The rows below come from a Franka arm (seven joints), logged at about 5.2 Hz.
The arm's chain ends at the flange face. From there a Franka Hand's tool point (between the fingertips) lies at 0.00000 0.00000 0.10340 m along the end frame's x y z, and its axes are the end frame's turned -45 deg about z.
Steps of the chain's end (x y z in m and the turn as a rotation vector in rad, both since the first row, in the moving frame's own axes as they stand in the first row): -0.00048 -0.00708 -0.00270 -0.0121 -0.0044 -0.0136; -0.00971 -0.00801 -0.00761 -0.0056 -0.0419 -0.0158; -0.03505 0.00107 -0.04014 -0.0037 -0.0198 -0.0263; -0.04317 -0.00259 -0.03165 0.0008 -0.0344 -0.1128; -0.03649 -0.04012 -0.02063 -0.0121 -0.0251 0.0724
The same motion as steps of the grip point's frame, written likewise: 0.00346 -0.00477 -0.00271 -0.0054 -0.0117 -0.0136; -0.00469 -0.01516 -0.00770 0.0257 -0.0336 -0.0158; -0.02727 -0.02518 -0.04016 0.0114 -0.0166 -0.0263; -0.03129 -0.03479 -0.03171 0.0249 -0.0238 -0.1128; -0.00012 -0.05522 -0.02067 0.0092 -0.0263 0.0724
